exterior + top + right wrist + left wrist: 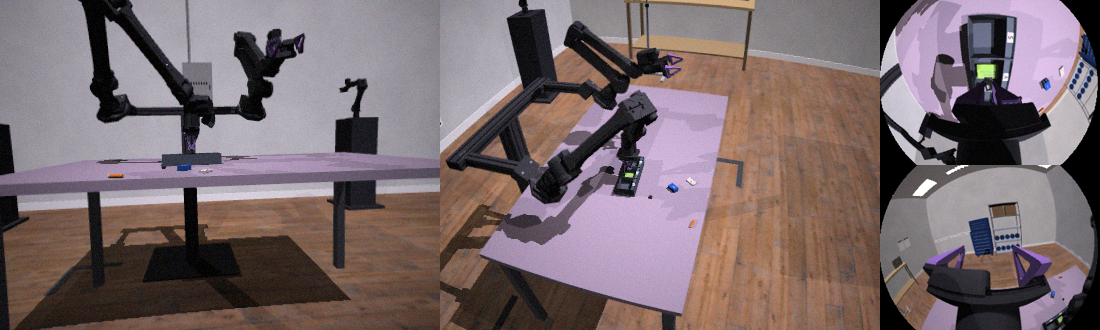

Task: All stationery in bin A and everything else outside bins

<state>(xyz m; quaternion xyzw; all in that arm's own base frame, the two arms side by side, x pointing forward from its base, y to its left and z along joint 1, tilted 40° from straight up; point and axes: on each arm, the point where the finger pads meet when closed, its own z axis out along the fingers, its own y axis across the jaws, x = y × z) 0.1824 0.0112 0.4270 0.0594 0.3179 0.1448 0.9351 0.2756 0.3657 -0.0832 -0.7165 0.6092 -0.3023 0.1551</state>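
My right gripper is now 1 cm short of the dark bin and 5 cm above it. Also, from my right hand: black item 13 cm ahead, 11 cm to the right, 7 cm below; then green item 6 cm below; then blue item 22 cm ahead, 3 cm to the right, 7 cm below.
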